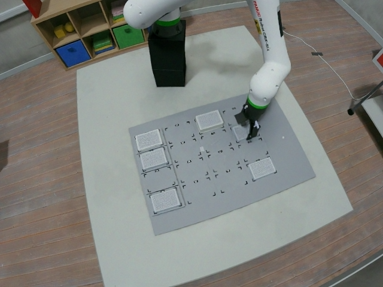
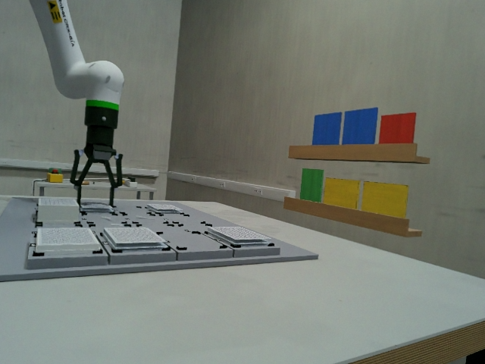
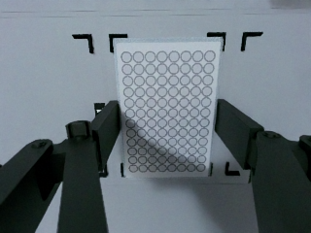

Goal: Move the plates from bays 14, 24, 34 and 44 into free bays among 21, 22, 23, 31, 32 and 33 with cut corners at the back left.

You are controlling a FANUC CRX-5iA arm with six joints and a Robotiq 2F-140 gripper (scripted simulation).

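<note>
Now: the sealed deep-well block 70 mm behind my hand, 180 mm to the right of it and 10 mm below it. Round my hand: sealed plate 210 mm ahead, 40 mm to the left, 20 mm below.
</note>
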